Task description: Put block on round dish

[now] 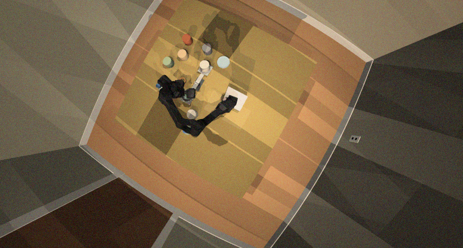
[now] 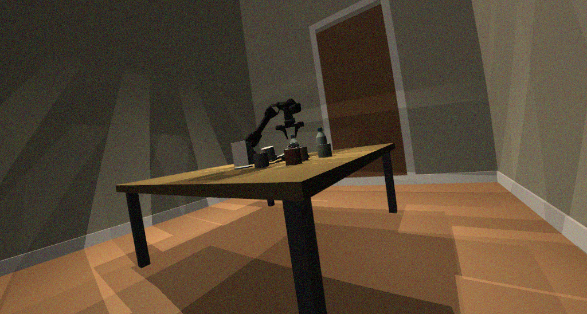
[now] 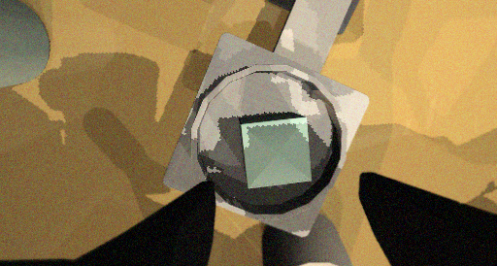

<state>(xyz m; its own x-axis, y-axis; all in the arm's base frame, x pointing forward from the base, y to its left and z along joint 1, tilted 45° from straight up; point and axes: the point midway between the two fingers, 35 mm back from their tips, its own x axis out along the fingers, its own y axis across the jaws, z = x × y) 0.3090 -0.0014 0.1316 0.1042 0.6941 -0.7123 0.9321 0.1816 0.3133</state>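
Now: gripper tip 36 cm to the left of the round light-blue dish, 13 cm past it and 13 cm above it. Also, from my gripper tip: cup (13 cm to the left, 9 cm below, 7 cm behind); then red cylinder (43 cm to the right, 19 cm ahead, 9 cm below).
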